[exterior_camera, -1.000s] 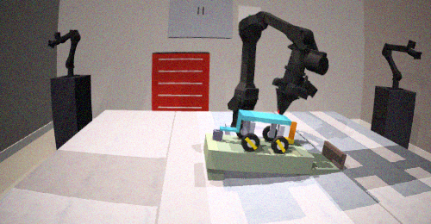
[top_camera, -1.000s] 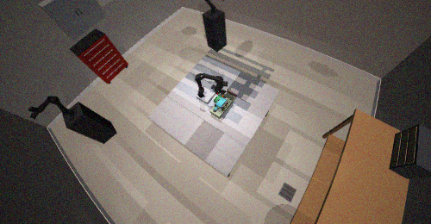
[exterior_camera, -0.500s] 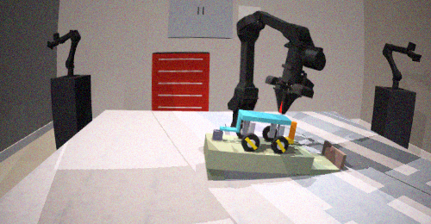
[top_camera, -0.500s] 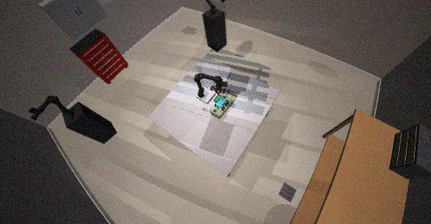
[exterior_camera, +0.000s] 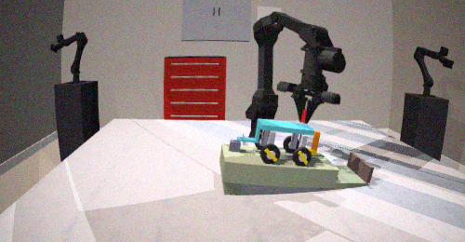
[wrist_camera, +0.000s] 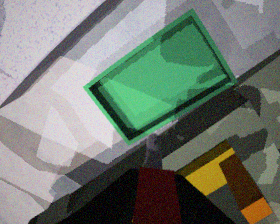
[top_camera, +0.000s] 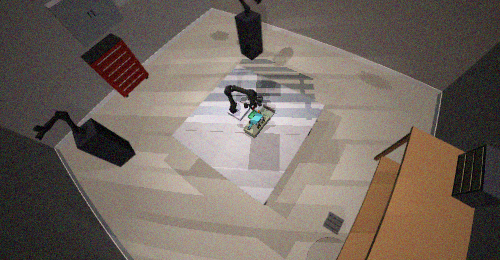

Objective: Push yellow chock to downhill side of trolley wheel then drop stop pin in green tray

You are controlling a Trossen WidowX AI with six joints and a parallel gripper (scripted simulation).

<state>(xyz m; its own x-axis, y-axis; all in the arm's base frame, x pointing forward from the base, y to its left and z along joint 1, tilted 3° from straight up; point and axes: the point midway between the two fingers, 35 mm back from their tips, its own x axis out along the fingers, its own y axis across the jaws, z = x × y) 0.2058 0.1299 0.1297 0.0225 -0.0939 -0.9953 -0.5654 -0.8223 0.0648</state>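
My gripper tip is right at the red-headed stop pin. Round my gripper tip: yellow chock (6 cm ahead, 5 cm below, 1 cm to the left); trolley (12 cm ahead, 6 cm to the right, 3 cm below); green tray (14 cm below, 1 cm behind).
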